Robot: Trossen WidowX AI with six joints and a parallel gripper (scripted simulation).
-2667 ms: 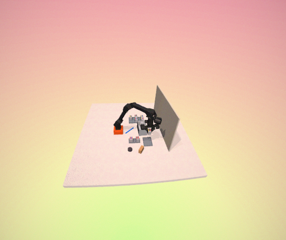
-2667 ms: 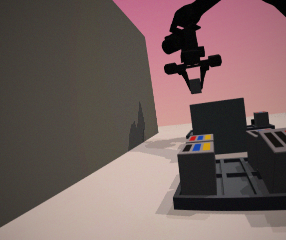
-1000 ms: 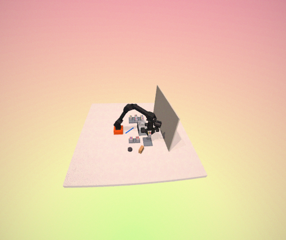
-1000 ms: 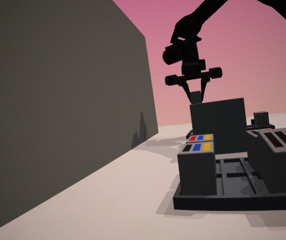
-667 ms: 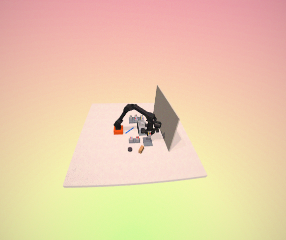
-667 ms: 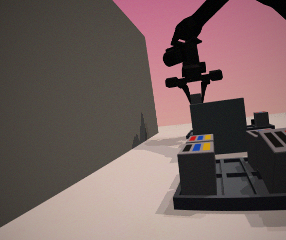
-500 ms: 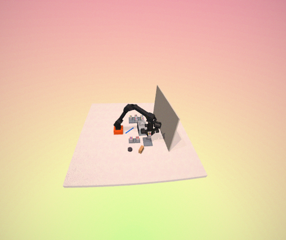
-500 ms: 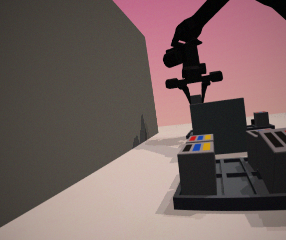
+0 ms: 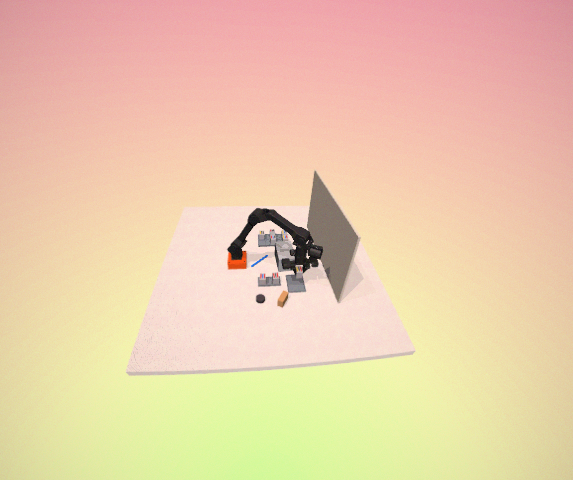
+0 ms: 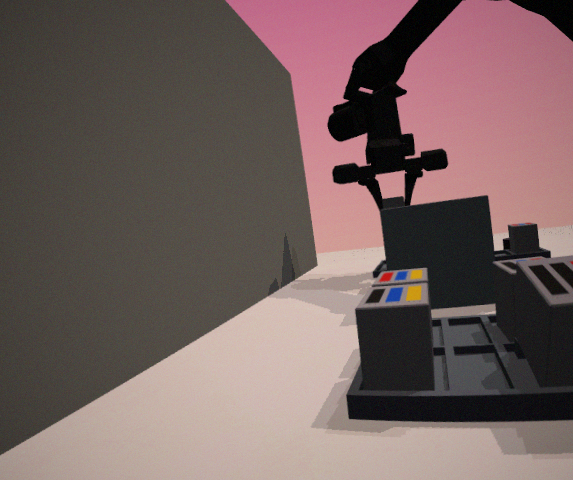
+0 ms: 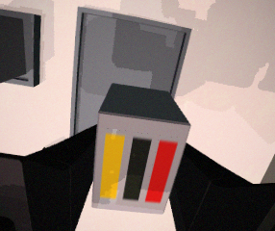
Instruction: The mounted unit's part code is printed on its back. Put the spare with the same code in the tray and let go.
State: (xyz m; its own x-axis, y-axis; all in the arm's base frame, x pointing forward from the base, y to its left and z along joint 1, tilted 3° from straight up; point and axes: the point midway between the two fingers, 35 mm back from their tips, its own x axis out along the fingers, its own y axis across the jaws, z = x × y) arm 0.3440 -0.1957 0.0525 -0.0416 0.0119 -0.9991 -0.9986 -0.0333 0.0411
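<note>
My gripper tip is now 8 cm above the flat tray, 1 cm to the right of it and 1 cm past it. From my gripper tip the other things lie so: small rack (16 cm behind, 8 cm below, 3 cm to the left); then orange block (12 cm to the right, 9 cm behind, 6 cm below); then mounted unit (19 cm to the left, 5 cm behind, 3 cm below).
</note>
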